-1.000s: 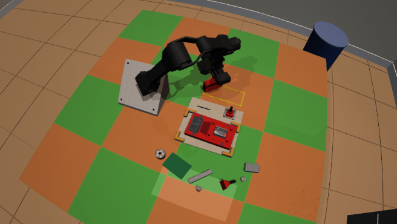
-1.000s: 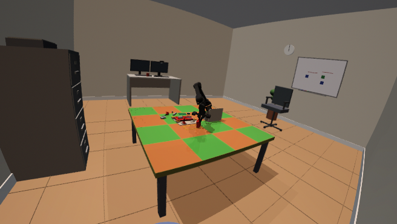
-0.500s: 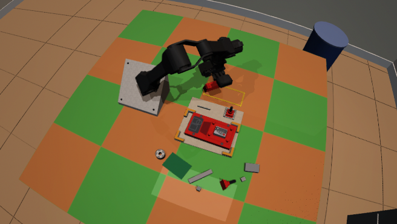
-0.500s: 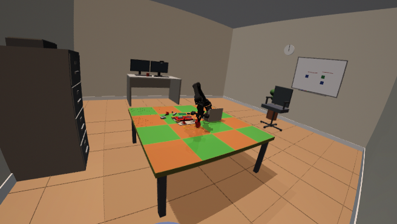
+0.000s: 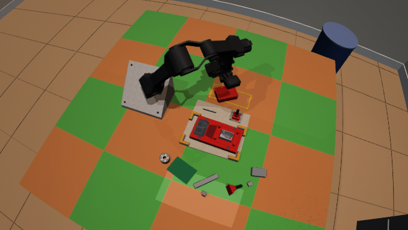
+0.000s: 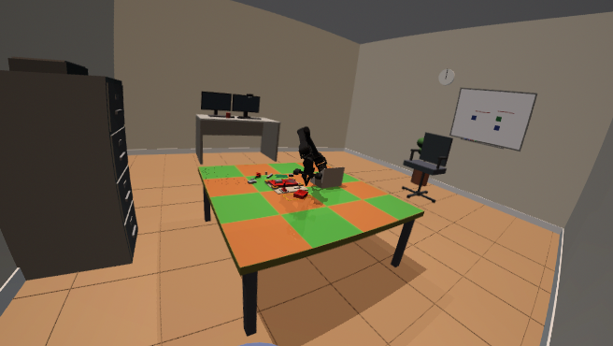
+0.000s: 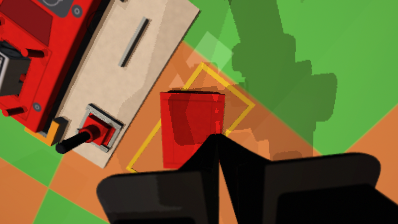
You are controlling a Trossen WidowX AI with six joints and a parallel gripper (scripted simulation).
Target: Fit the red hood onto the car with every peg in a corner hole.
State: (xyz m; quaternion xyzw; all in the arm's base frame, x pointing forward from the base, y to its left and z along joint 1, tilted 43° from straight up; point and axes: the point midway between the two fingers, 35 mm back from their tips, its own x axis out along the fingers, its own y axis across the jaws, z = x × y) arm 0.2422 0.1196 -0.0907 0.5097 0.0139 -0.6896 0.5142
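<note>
My gripper tip is now 3 cm short of the red hood, 1 cm to the left of it and 6 cm above it. Also, from my gripper tip: grey engine block (10 cm ahead, 21 cm to the right, 5 cm below); then grey bar (10 cm ahead, 42 cm to the right, 6 cm below); then dark green plate (1 cm behind, 41 cm to the right, 7 cm below).
</note>
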